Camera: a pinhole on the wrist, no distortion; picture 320 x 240 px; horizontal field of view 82.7 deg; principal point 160.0 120.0 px. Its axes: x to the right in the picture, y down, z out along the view. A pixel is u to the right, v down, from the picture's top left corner.
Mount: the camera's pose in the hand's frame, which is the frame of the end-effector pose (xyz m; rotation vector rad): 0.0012 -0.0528 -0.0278 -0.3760 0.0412 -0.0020
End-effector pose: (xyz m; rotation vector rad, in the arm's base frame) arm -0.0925 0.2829 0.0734 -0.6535 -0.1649 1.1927
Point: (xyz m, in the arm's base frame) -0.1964 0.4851 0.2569
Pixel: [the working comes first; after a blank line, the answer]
In the camera's frame: 0.0888 -0.0380 0.3117

212 98
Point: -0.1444 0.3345 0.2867
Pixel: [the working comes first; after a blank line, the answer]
In the camera's frame: -0.0299 -0.1003 0.2205

135 37
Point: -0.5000 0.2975 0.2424
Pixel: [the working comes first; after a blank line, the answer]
In the camera's frame: -0.1966 0.1426 0.4280

76 181
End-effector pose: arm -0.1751 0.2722 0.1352 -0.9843 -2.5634 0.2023
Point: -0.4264 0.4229 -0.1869
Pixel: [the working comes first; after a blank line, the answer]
In the camera's frame: 0.1551 -0.0668 0.4370

225 92
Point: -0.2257 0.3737 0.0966
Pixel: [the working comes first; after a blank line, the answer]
In the camera's frame: 0.0850 0.0687 0.1211

288 223
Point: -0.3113 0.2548 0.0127
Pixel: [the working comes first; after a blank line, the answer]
In the camera's frame: 0.0350 -0.0819 0.1787

196 37
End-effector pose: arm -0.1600 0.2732 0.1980 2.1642 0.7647 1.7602
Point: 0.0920 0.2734 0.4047
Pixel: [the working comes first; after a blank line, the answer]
In the camera's frame: 0.1933 0.1193 0.2928

280 194
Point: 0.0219 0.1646 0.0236
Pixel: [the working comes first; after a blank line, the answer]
In the camera's frame: -0.1905 0.0088 0.2430

17 127
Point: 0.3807 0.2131 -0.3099
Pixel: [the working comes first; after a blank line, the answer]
In the camera's frame: -0.4097 -0.2615 0.5912

34 40
